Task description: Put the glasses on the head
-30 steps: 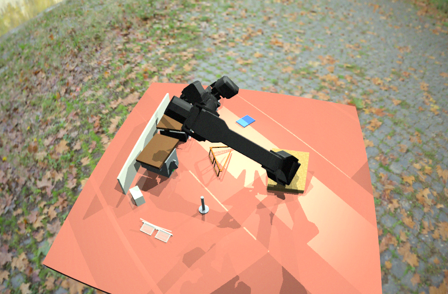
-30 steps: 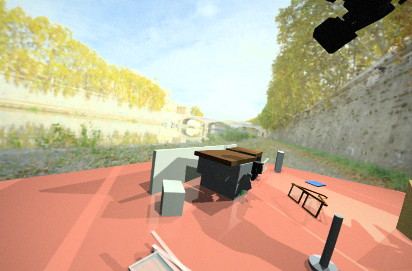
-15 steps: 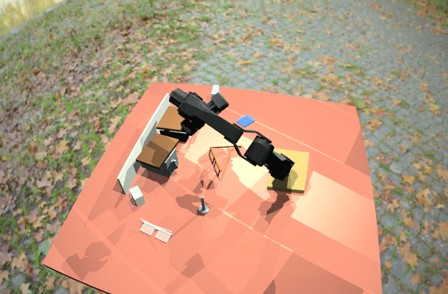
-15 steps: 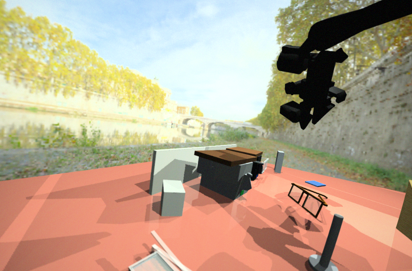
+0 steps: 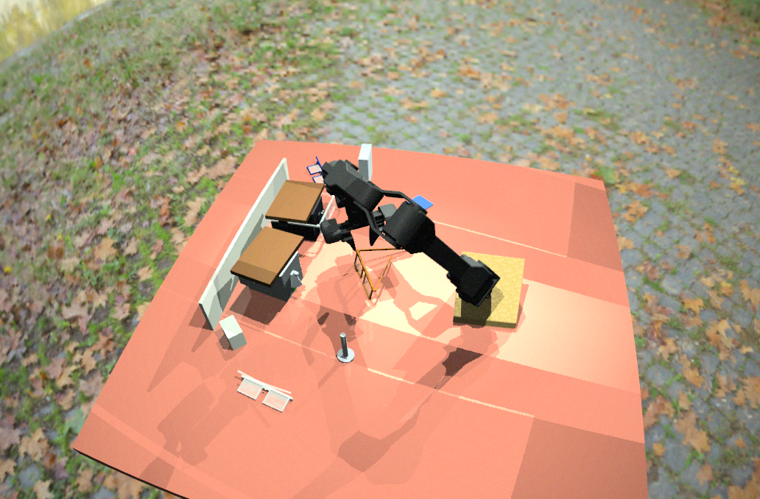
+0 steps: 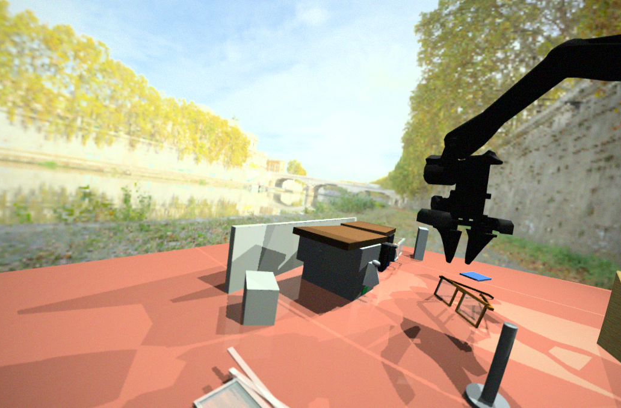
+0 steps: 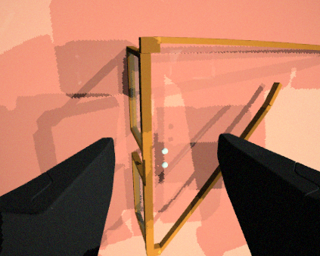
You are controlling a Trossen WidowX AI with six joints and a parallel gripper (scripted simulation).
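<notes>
Now: gripper tip 270 mm to the right of the grey peg stand, 60 mm above it and 10 mm past it. Round my gripper tip: black head 190 mm ahead, 130 mm to the right, 30 mm below; then blue tag 280 mm to the right, 110 mm behind, 80 mm below; then grey display head 200 mm ahead, 90 mm to the left, 30 mm below.
</notes>
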